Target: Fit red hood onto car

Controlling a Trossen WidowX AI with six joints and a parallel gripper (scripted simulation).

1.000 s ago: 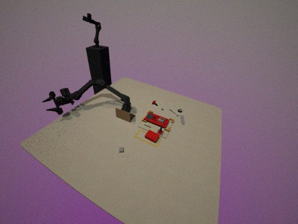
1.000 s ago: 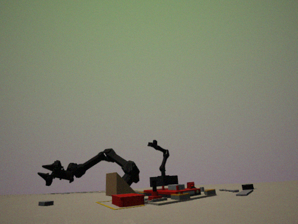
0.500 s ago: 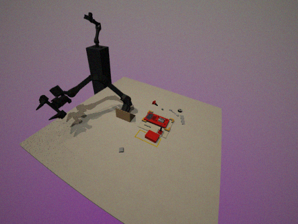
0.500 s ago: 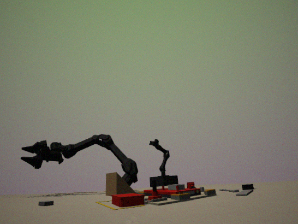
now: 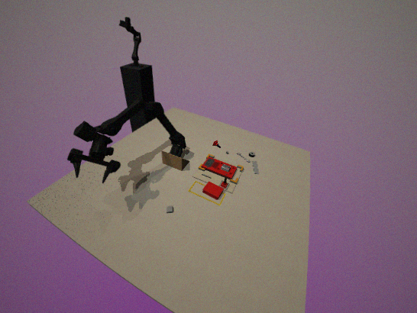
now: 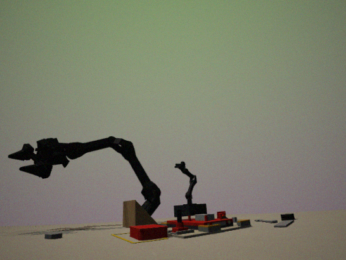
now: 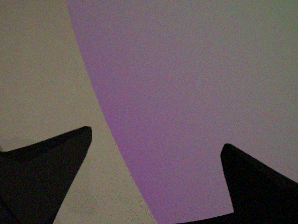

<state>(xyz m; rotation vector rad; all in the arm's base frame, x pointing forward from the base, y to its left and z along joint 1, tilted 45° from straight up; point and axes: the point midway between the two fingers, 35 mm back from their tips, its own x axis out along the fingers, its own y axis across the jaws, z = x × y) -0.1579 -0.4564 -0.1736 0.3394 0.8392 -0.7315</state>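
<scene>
Now: the red hood 43 cm ahead of my gripper tip, 32 cm to the left of it and 23 cm below it. The rest, counted from my gripper tip: grey engine block 51 cm to the left, 45 cm ahead, 22 cm below.
</scene>
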